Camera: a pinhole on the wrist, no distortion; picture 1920 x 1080 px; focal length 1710.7 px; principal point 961.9 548.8 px. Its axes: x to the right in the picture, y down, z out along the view. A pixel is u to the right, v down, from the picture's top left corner.
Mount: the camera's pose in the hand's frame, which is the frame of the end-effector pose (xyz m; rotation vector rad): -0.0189 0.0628 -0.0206 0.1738 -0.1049 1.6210
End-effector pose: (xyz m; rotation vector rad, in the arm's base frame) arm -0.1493 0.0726 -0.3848 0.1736 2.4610 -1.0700
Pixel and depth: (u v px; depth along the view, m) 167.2 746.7 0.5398
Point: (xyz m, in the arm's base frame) -0.0273 -0.4565 -0.4597
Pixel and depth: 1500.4 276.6 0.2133
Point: -0.0718 -0.0077 -0.5763
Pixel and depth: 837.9 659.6 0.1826
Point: -0.0702 -0.0272 -0.4808
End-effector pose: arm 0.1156 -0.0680 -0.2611 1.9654 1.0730 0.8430
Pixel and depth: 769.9 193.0 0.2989
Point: 0.3479 -0.0846 -0.4021
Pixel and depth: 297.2 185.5 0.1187
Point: 0.1914 -0.0796 -0.3048
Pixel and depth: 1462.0 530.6 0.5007
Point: 0.5660 -0.2534 -0.4180
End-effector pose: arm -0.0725 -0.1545 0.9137 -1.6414 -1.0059 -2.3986
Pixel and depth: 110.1 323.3 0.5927
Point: 0.1641 0.4078 0.9569
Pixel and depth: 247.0 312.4 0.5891
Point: 0.1874 0.3724 0.9817
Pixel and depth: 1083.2 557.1 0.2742
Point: 0.1492 -0.0461 0.9779
